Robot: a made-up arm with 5 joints. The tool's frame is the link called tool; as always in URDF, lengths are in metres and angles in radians.
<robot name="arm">
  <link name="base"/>
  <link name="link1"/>
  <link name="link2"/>
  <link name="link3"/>
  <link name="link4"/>
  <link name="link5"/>
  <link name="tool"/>
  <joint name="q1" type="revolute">
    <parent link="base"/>
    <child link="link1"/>
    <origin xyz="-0.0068 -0.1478 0.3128" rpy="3.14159 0 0"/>
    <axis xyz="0 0 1"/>
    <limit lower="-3.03" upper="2.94" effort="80" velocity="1.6"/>
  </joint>
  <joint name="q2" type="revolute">
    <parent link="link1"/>
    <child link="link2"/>
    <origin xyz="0.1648 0.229 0.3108" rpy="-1.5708 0 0"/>
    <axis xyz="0 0 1"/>
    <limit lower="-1.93" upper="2.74" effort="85" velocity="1.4"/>
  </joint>
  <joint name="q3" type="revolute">
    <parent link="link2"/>
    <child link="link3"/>
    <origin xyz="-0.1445 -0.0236 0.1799" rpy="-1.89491 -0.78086 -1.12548"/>
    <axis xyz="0 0 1"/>
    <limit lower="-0.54" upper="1.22" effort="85" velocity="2.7"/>
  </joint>
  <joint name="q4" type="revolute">
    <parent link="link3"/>
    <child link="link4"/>
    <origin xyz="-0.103 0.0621 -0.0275" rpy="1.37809 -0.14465 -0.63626"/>
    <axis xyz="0 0 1"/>
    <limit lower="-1.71" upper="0.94" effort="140" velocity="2.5"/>
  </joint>
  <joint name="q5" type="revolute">
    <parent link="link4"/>
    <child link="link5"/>
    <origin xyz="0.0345 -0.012 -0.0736" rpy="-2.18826 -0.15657 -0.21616"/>
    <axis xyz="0 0 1"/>
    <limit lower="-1.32" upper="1.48" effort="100" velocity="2.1"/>
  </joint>
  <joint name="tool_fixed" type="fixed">
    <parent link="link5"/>
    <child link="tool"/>
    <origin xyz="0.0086 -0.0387 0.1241" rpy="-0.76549 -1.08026 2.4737"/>
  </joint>
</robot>
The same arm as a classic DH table. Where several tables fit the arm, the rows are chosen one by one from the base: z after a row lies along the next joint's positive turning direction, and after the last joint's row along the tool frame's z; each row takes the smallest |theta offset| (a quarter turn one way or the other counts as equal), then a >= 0, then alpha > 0; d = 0 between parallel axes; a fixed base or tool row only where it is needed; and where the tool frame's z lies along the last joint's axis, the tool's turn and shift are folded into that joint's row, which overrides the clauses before.
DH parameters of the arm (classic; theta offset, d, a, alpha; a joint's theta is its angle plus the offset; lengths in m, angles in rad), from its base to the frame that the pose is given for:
base (fixed): 1.5248 0 -0.148 3.1416
q1: 1.5248 -0.002 0.1648 -1.5708
q2: -1.3577 0.3749 -0.0075 -1.799
q3: -1.472 -0.1804 -0.1194 1.3801
q4: -0.1791 -0.0589 0.0365 -2.1796
q5: -0.1165 0.1096 0.0057 1.2242
tool (fixed): 1.9252 0.0417 0 0
Joint limits (rad, base to tool): -3.03..2.94 -1.93..2.74 -0.54..1.22 -1.71..0.94 -1.32..1.48

